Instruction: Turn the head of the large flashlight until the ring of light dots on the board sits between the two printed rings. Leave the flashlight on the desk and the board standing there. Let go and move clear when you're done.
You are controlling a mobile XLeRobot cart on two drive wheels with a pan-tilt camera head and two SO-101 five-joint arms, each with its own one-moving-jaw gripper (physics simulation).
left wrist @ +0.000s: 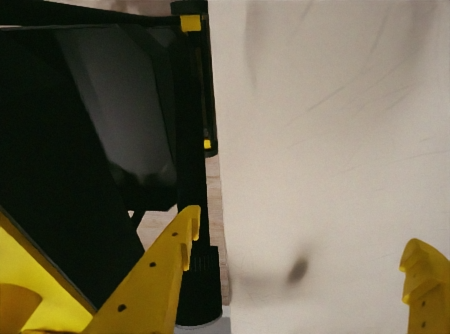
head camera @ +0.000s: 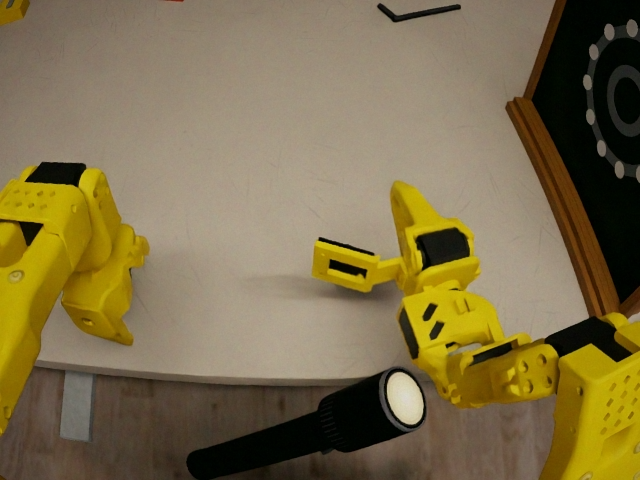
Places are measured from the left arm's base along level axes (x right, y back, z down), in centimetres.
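Pixels of known places: left hand at its tool point: (left wrist: 199,218) (head camera: 128,337); right hand at its tool point: (head camera: 396,189).
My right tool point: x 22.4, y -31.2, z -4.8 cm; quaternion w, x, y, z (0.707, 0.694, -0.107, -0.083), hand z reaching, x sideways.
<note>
Ahead of a thing's pixels: the offset from my right tool point to its top centre. "pt": to the spot under its first point. Level surfaces: height alone.
The large black flashlight (head camera: 361,413) (left wrist: 200,295) lies beyond the desk's front edge, over the floor in the head view, its pale lens facing right and up. What it rests on cannot be told. The board {pt dx +21.7, dy -17.1, dz +0.0 cm} (head camera: 563,77) stands at the right; its pale dots {dx +22.2, dy -13.1, dz -4.0 cm} (head camera: 587,82) lie along the outer printed grey ring, outside the inner ring {pt dx +22.9, dy -8.5, dz -5.4 cm} (head camera: 615,98). The board's right part is cut off. My left gripper (head camera: 130,297) (left wrist: 302,227) is open and empty over the desk's front left. My right gripper (head camera: 397,187) is shut and empty, above the desk and clear of the flashlight.
The pale desk {dz +10.3 cm} (head camera: 232,129) has its front edge just behind the flashlight. A black hex key {dx +10.1, dy -43.2, dz +9.3 cm} (head camera: 423,12) lies at the back. A yellow object {dx -61.5, dy -50.3, dz +7.5 cm} (head camera: 12,11) is at the back left corner. A grey desk leg (head camera: 77,405) stands below the front left edge.
</note>
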